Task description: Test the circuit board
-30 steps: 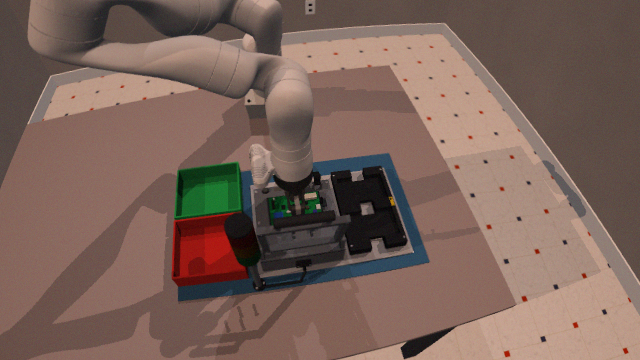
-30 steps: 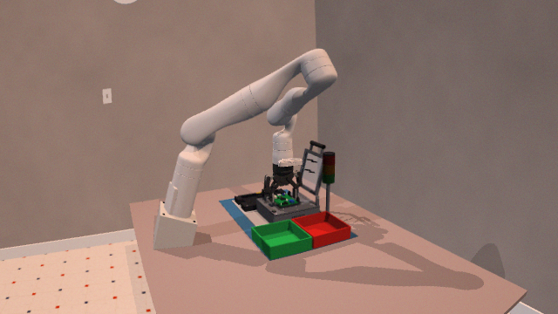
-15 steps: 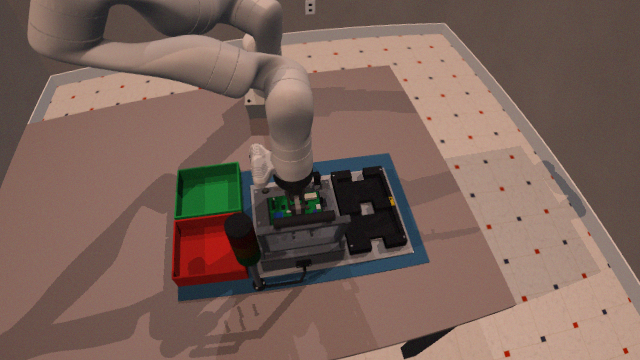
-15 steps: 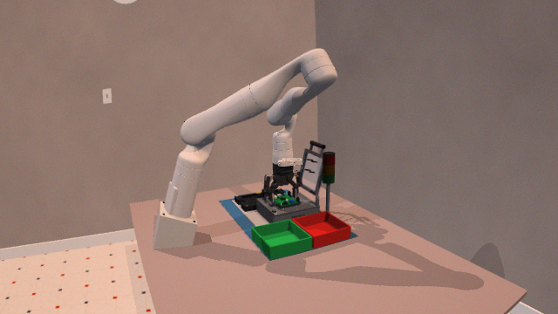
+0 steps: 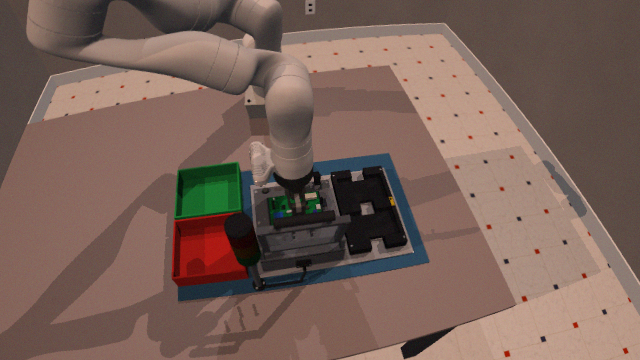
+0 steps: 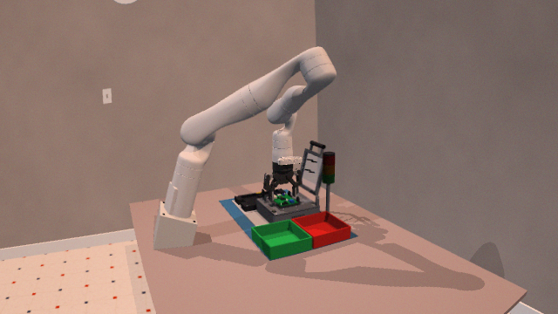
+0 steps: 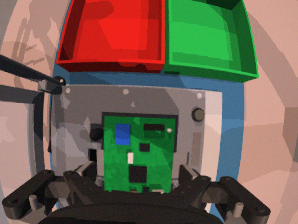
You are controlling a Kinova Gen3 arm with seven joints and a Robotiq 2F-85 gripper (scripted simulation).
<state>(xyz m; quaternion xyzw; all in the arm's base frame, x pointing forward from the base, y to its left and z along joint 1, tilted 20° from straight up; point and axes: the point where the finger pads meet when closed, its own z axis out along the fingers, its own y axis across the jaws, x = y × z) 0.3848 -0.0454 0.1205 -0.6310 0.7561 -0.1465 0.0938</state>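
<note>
Right now the green circuit board is 10 mm below my hand. From my hand the other things lie so: green bin: 140 mm behind, 180 mm to the right, 70 mm below; red bin: 210 mm to the right, 70 mm below; tester lid: 120 mm ahead, 30 mm to the right, 100 mm above.
</note>
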